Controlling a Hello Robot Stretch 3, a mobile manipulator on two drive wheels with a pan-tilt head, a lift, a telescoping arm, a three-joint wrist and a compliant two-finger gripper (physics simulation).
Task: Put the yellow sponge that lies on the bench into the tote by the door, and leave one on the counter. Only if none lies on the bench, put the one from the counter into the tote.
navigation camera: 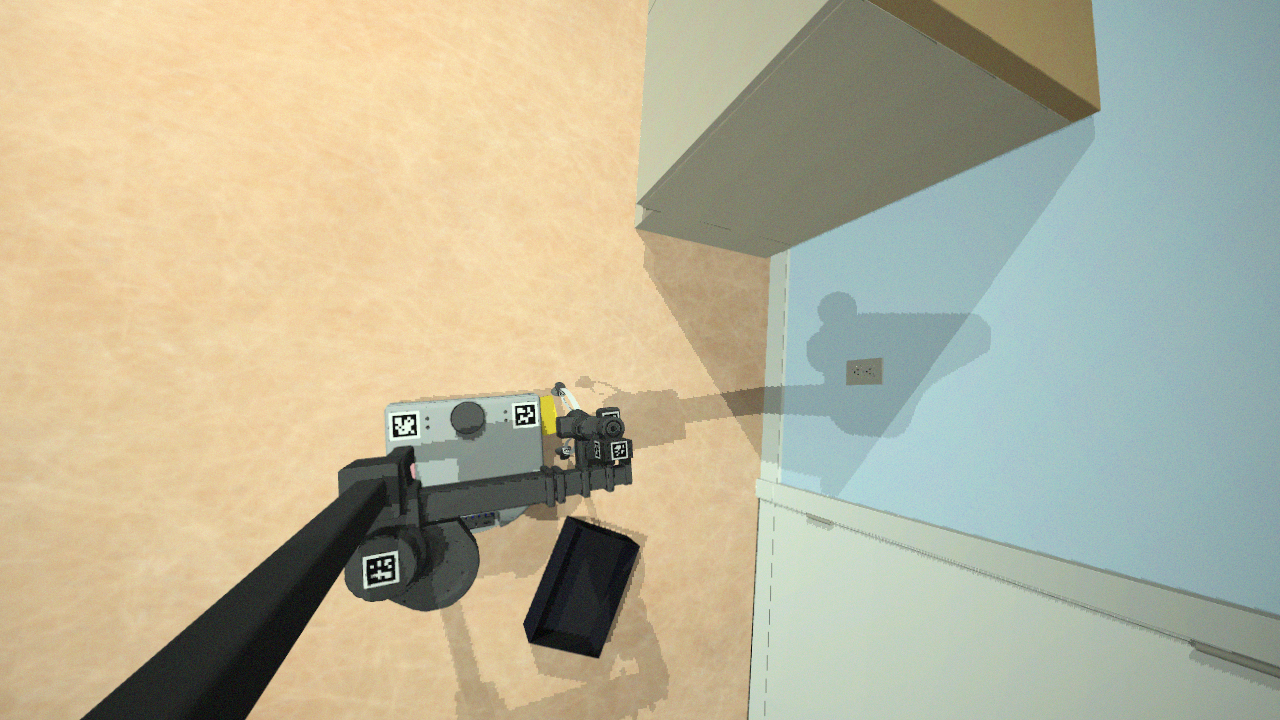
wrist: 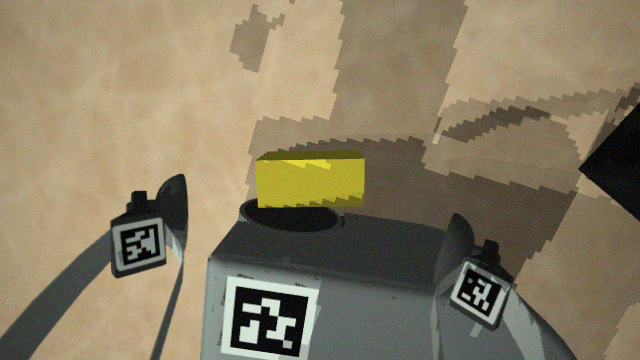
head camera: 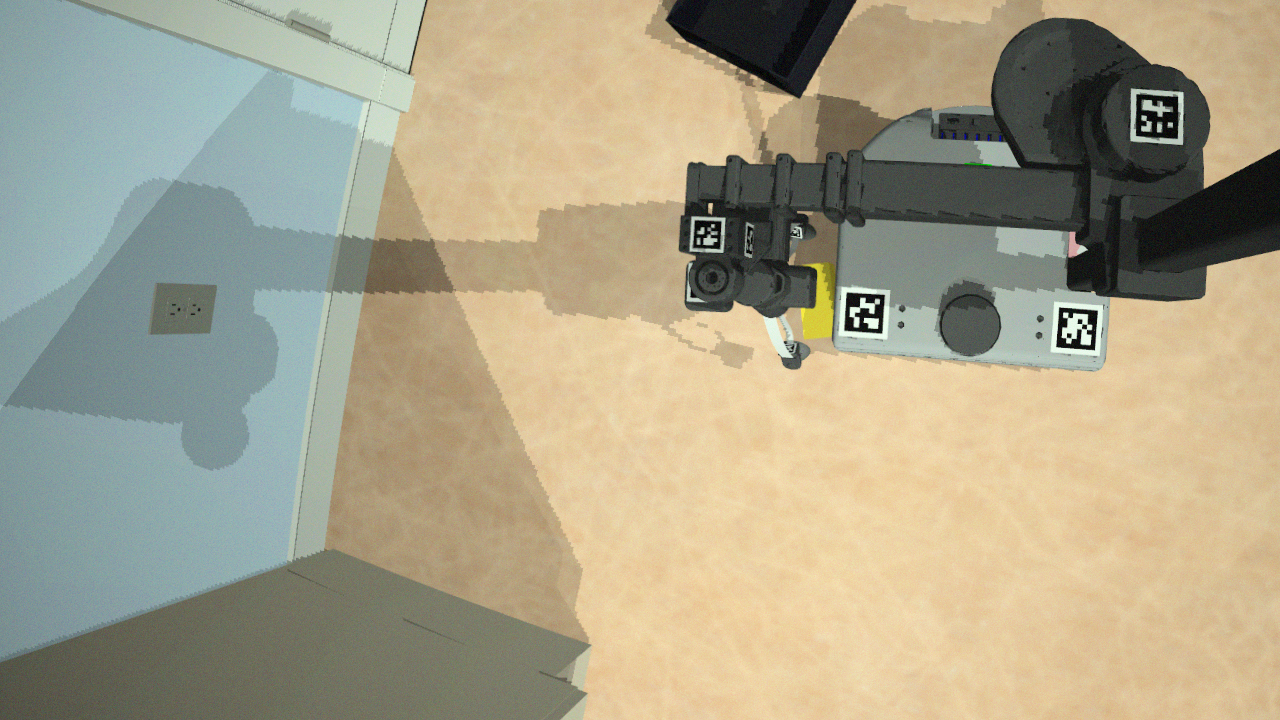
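Pixels of known places: gripper, fingertip midpoint: (wrist: 315, 219); robot's base, link origin: (navigation camera: 466, 416) (head camera: 967, 322).
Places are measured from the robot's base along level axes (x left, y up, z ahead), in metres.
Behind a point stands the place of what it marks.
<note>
A yellow sponge (head camera: 823, 313) @[x -0.194, y 0.063, z 0.002 m] (navigation camera: 548, 414) @[x -0.205, y 0.063, z -0.011 m] (wrist: 310, 182) @[x -0.206, y 0.062, z -0.014 m] lies on the floor close against the end of my grey base, beside the dark wheel. My gripper (head camera: 796, 292) @[x -0.211, y 0.170, z -0.022 m] (navigation camera: 562, 420) @[x -0.211, y 0.170, z -0.022 m] (wrist: 315, 219) @[x -0.211, y 0.170, z -0.022 m] is open and points down above the floor. In the wrist view its fingers stand wide to the left and right of the sponge, which shows between and beyond them, and the right finger overlaps my base. Part of the sponge is hidden by the gripper in the head view. A black open tote (head camera: 810, 62) @[x -0.231, y 0.049, z -0.347 m] (navigation camera: 565, 641) @[x -0.216, y 0.052, z -0.621 m] (wrist: 617, 165) @[x -0.265, y 0.037, z -0.311 m] stands on the floor nearby. I cannot make out a second sponge.
My grey base (head camera: 904, 259) @[x -0.085, y 0.160, z -0.070 m] (navigation camera: 474, 452) @[x -0.011, y 0.159, z -0.078 m] (wrist: 370, 320) @[x -0.143, y 0.160, z -0.069 m] is right by the sponge. A pale cabinet (navigation camera: 895, 626) @[x -0.887, y 0.518, z -0.547 m] and a blue wall (head camera: 116, 501) @[x -1.045, y 0.483, z 0.308 m] (navigation camera: 1190, 313) @[x -1.012, y 0.985, z 0.104 m] with an outlet (head camera: 183, 308) @[x -0.998, y 0.402, z 0.044 m] (navigation camera: 863, 371) @[x -0.999, y 0.400, z 0.046 m] stand beyond. Another cabinet (head camera: 313, 644) @[x -0.823, y 0.322, z 0.508 m] (navigation camera: 832, 134) @[x -0.692, y 0.637, z 0.527 m] is nearby.
</note>
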